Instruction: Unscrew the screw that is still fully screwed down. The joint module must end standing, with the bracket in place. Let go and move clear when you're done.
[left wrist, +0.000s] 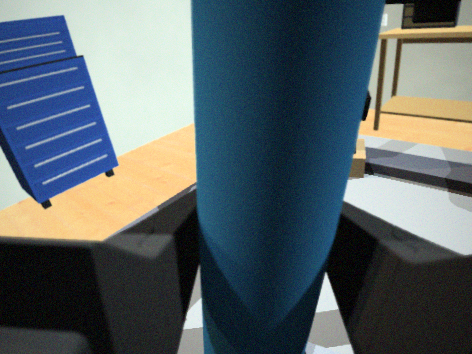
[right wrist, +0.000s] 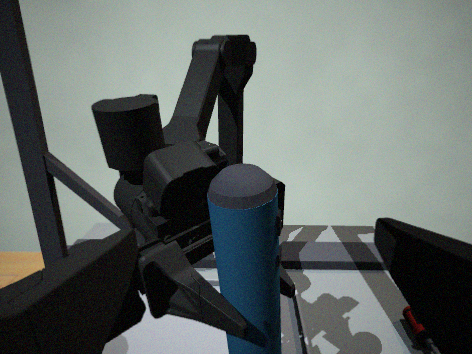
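Note:
A blue cylindrical tool with a dark domed cap stands roughly upright. My left gripper is shut on it, one finger on each side; the tool's lower end is out of view. My right gripper is open, its fingers wide apart at the left and right of the right wrist view, with the tool's capped end showing in the gap and neither finger touching it. In the left wrist view a tan block shows partly behind the tool. The screw, the bracket and the joint module cannot be made out.
The left arm fills the middle of the right wrist view behind the tool. A dark frame post stands at the left. A small red-ended item lies beside the right finger. A dark bar edges the white table top.

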